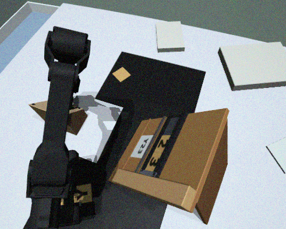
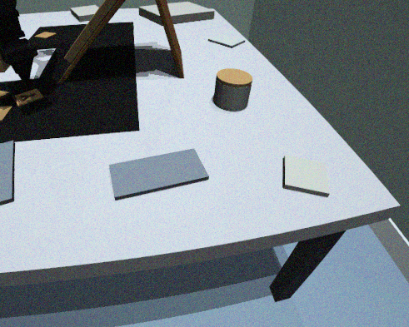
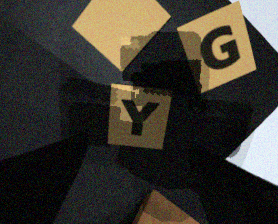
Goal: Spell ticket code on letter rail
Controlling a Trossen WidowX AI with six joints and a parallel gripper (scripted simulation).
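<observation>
Now: gripper tip 180 mm short of the letter tile, 200 mm to the right of it and 100 mm below it. From my gripper tip the other things lie so: white ticket: 120 mm ahead, 200 mm to the left, 20 mm above; lidded cylinder: 480 mm ahead, 40 mm to the right, 20 mm below; blank tile: 50 mm behind, 70 mm to the right, 50 mm below.
</observation>
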